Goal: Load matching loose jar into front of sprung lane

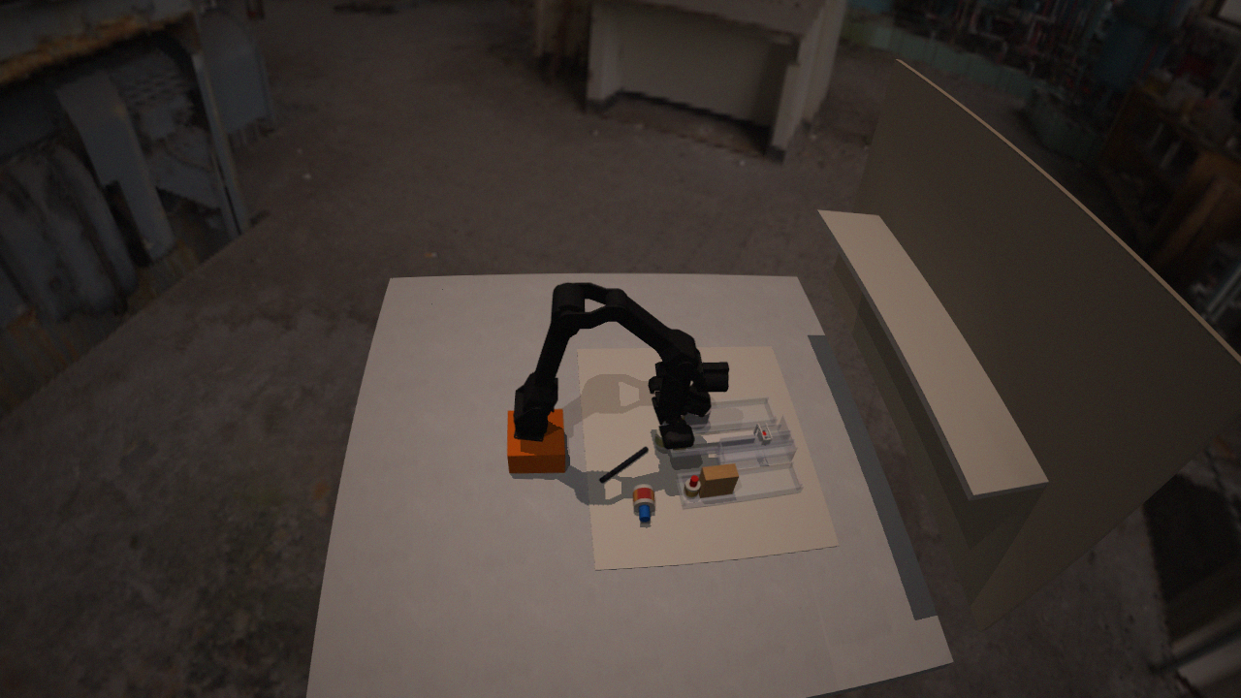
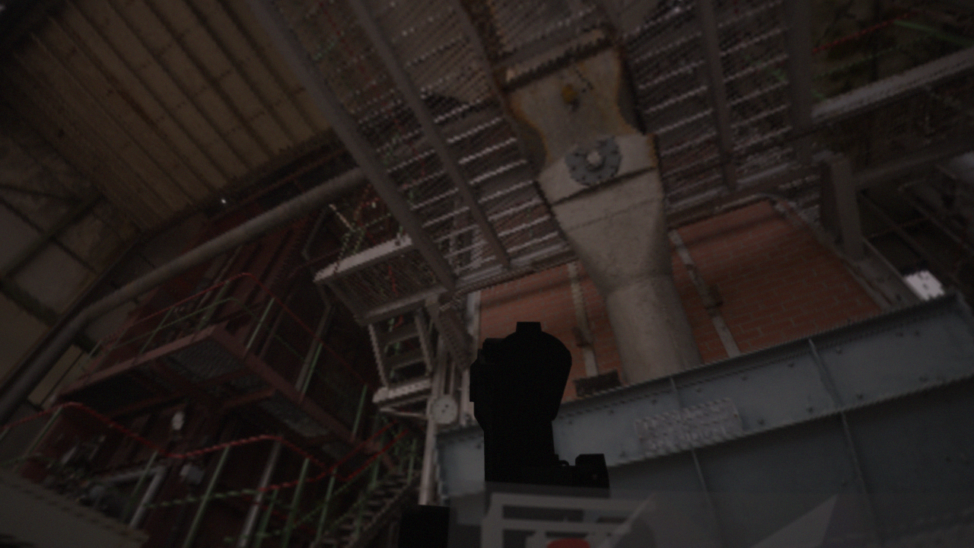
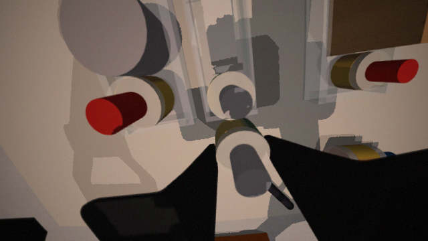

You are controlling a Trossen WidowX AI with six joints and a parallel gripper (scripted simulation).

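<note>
Now: gripper tip 80 mm short of the grey cylinder, 100 mm to the right of it and 30 mm above it. Round my gripper tip: pusher plate (150 mm ahead, 10 mm to the left, 10 mm below); then brown box (120 mm ahead, 100 mm to the right, 20 mm below); then black rod (80 mm behind, 60 mm to the right, 50 mm below).
</note>
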